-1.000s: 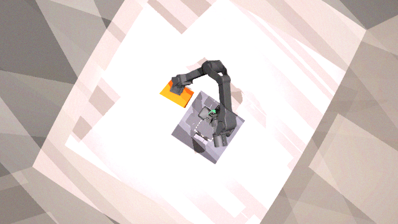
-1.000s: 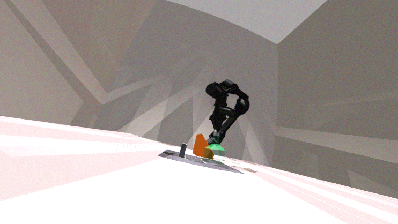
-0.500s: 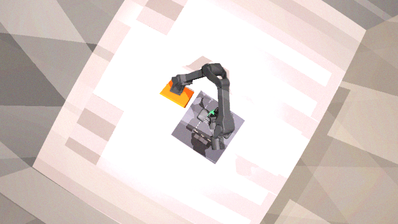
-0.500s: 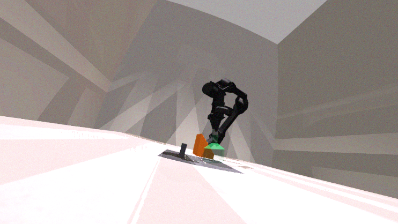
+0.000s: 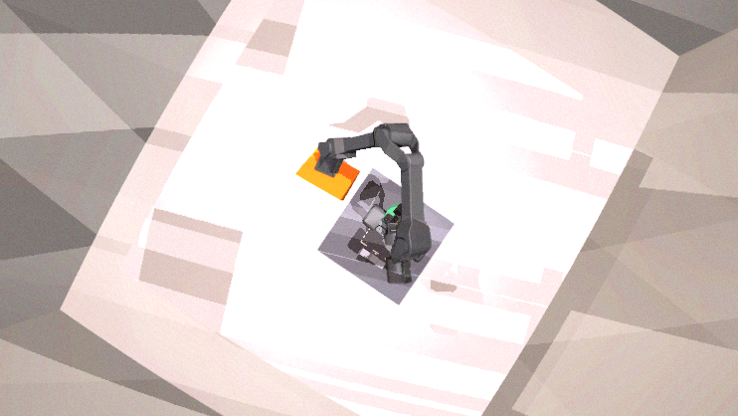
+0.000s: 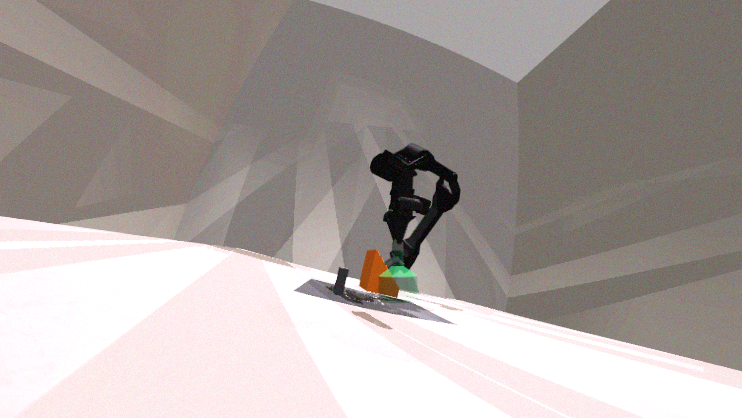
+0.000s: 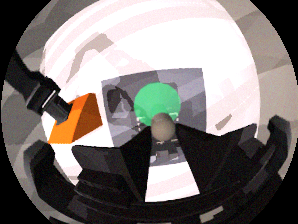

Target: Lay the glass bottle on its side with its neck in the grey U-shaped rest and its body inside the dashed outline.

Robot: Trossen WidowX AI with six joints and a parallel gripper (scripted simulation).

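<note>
The green glass bottle lies 50 mm below my gripper tip and 10 mm to the left of it. From my gripper tip the other things lie so: dark grey mat (150 mm below, 40 mm to the right, 10 mm behind).
</note>
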